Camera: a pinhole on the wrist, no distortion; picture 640 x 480 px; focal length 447.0 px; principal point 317.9 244.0 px. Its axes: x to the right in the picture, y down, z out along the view. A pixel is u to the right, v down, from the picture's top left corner.
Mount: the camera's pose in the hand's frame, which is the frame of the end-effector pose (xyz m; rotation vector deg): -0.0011 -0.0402 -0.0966 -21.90 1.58 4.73
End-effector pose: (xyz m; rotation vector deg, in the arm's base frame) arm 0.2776 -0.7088 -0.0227 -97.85 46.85 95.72
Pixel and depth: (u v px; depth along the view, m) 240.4 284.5 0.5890
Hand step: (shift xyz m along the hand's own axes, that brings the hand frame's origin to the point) -0.1008 0.2215 0.4342
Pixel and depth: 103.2 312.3 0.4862
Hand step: -0.2346 0.1926 0.3367
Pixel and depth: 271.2 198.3 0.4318
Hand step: -0.0374 0.0769 0.3222
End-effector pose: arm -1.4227 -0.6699 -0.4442 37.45 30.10 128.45
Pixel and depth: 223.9 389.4 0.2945
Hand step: -0.0677 0.1537 0.1436
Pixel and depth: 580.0 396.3 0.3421
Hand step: 0.1926 0.2105 0.1689
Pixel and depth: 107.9 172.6 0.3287
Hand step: -0.1467 0.0225 0.2343
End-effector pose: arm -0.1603 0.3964 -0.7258 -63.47 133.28 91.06
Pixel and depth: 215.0 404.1 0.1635
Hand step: -0.0418 0.0722 0.0349
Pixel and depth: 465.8 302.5 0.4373
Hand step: 0.1431 0.1870 0.2816
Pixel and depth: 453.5 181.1 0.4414
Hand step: 0.1426 0.0774 0.3302
